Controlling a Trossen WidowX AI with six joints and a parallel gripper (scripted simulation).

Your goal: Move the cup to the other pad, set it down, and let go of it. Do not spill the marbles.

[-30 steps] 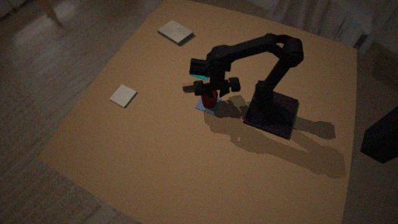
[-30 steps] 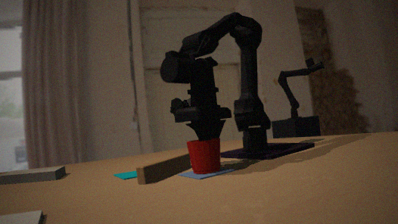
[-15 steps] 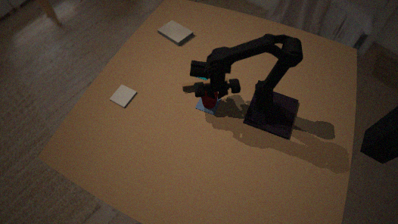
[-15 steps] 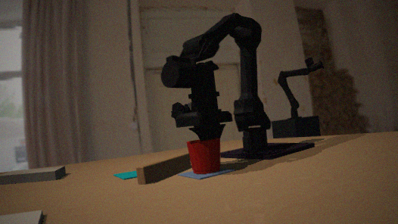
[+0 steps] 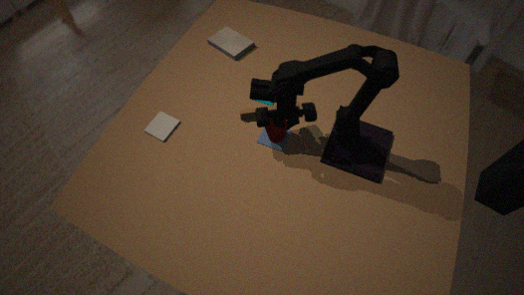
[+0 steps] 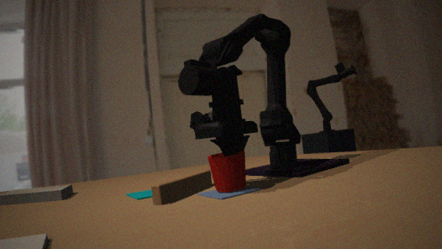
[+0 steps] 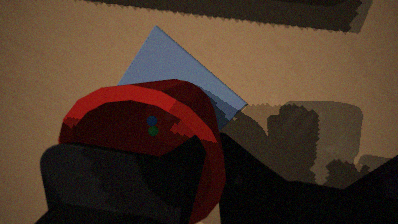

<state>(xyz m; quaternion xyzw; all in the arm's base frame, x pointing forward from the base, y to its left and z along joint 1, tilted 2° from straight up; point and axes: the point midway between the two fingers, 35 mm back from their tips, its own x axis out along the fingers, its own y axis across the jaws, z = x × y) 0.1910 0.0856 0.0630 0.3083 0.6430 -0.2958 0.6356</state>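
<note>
The light blue pad is 3 cm ahead of my gripper tip, 2 cm to the left of it and 5 cm below it. From my gripper tip the other things lie so: wooden bar (9 cm ahead, 5 cm to the right, 3 cm below); then red cup (2 cm ahead, 2 cm to the left); then white tile (40 cm ahead, 21 cm to the left, 4 cm below).
</note>
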